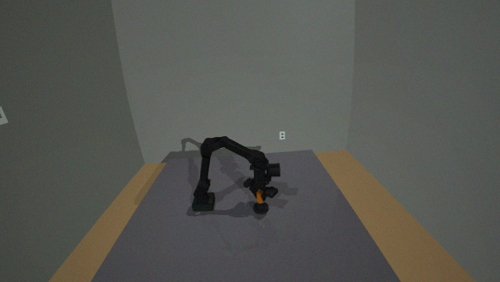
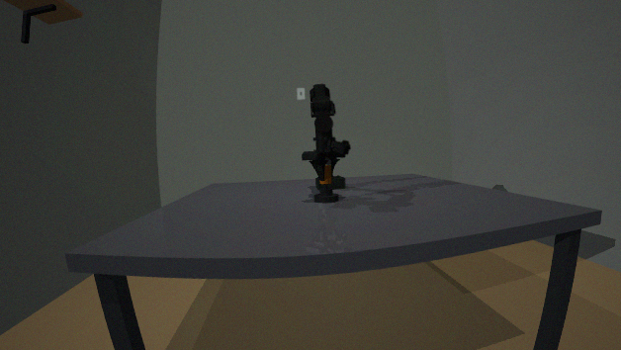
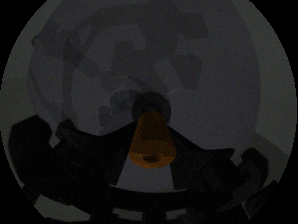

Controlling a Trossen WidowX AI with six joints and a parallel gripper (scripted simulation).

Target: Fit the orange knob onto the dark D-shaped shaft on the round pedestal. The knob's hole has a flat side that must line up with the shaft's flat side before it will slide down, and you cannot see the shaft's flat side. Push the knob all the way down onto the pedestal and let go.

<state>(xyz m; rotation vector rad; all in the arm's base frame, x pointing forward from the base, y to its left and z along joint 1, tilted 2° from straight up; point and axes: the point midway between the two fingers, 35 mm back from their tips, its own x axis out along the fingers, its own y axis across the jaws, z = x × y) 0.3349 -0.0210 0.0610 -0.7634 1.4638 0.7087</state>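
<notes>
My gripper tip is 20 mm below the orange knob. The rest, counted from my gripper tip: dark round pedestal (40 mm below).
</notes>
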